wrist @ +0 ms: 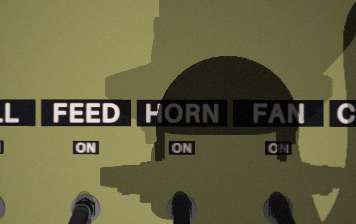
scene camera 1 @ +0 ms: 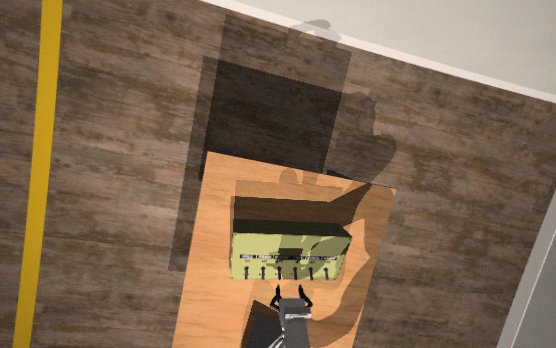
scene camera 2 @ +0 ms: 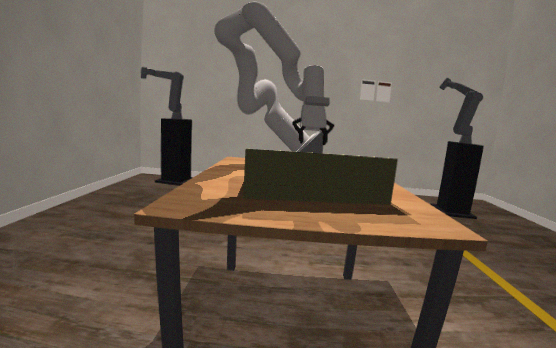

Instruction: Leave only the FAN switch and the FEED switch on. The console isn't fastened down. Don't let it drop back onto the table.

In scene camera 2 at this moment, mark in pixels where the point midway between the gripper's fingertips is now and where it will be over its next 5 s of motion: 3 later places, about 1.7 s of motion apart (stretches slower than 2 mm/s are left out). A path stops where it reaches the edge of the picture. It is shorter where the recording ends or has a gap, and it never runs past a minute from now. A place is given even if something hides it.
My gripper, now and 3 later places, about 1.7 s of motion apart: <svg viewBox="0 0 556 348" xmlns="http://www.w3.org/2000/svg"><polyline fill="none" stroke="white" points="313,143 293,142 273,140 258,140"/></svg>
